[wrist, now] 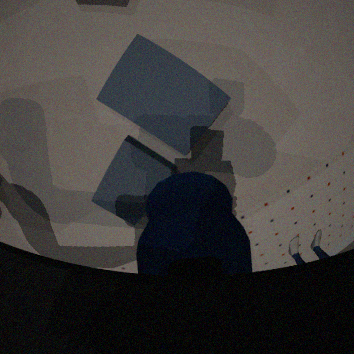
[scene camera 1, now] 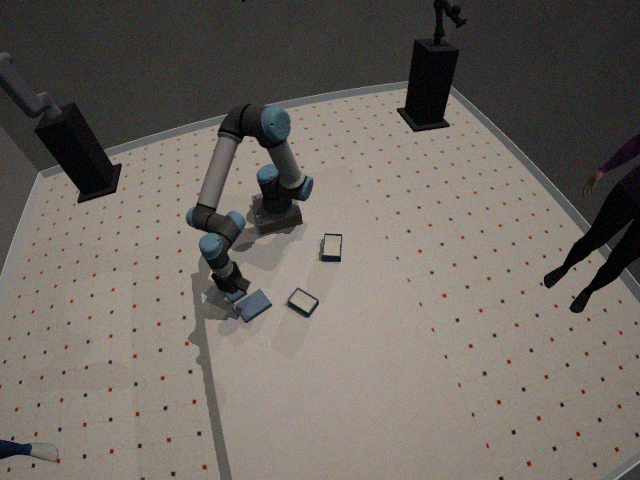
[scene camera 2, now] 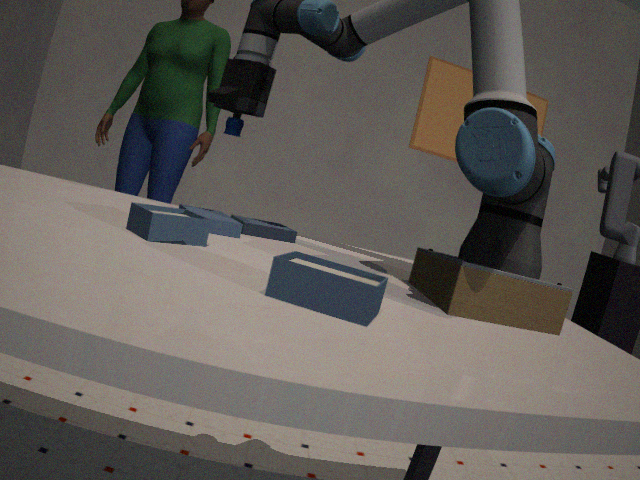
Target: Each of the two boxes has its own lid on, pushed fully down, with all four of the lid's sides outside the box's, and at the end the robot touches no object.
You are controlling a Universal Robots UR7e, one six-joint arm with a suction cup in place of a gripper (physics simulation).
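Where they show: hand, tool point: (wrist: 189, 211) (scene camera 2: 231, 134); arm's base, link origin: (scene camera 1: 277, 203) (scene camera 2: 499, 268).
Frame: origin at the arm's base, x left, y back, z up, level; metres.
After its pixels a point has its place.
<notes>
One open blue box with a pale inside (scene camera 1: 331, 246) @(x 0.191, y -0.313, z -0.034 m) (scene camera 2: 323, 289) @(x 0.237, y -0.320, z -0.047 m) stands near the arm's base. The other open box (scene camera 1: 302, 302) @(x -0.006, y -0.550, z -0.039 m) (scene camera 2: 173, 228) @(x 0.035, y -0.528, z -0.051 m) stands farther out. Neither has a lid on. A larger blue lid (scene camera 1: 253, 305) @(x -0.214, y -0.504, z -0.047 m) (scene camera 2: 223, 223) @(x -0.157, y -0.463, z -0.052 m) (wrist: 157, 92) @(x -0.209, y -0.493, z -0.048 m) lies beside the second box. A smaller blue lid (scene camera 1: 235, 295) @(x -0.285, y -0.433, z -0.050 m) (scene camera 2: 266, 229) @(x -0.252, y -0.382, z -0.057 m) (wrist: 120, 182) @(x -0.280, y -0.383, z -0.051 m) lies close to the larger one, partly hidden by my gripper in scene camera 1 and the wrist view. My gripper, a blue suction cup (scene camera 2: 233, 127) (wrist: 192, 205), is open, holds nothing, and hangs above the table, apart from the lids.
The arm's brown base block (scene camera 1: 279, 223) @(x -0.016, y -0.114, z -0.025 m) (scene camera 2: 506, 299) @(x 0.096, y -0.018, z -0.034 m) stands near the first box. Dark pedestals (scene camera 1: 431, 82) (scene camera 1: 77, 152) with other arms stand farther back. A person in green (scene camera 2: 178, 72) stands beyond the table. The edge of a dark object (wrist: 102, 2) shows in the wrist view.
</notes>
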